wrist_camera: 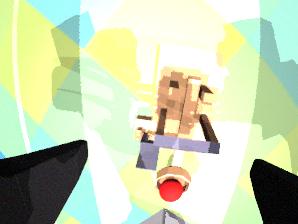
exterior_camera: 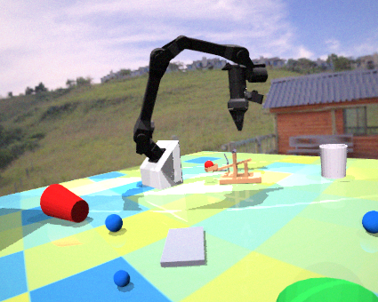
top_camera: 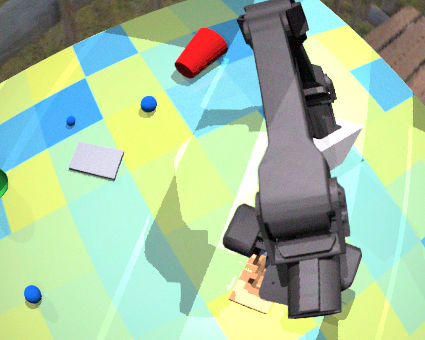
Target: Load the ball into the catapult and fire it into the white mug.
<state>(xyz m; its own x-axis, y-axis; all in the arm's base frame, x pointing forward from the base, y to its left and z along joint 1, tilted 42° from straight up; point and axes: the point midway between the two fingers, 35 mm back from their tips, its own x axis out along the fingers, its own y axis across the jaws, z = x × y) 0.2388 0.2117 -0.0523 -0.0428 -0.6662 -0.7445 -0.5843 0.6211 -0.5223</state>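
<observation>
Right now my gripper tip is 90 mm past the red ball, 80 mm to the left of it and 110 mm above it. Round my gripper tip: wooden catapult 40 mm behind, 30 mm to the right, 120 mm below; then catapult frame 10 mm behind, 30 mm to the right, 90 mm below; then mug 260 mm ahead, 160 mm to the left, 150 mm below.
</observation>
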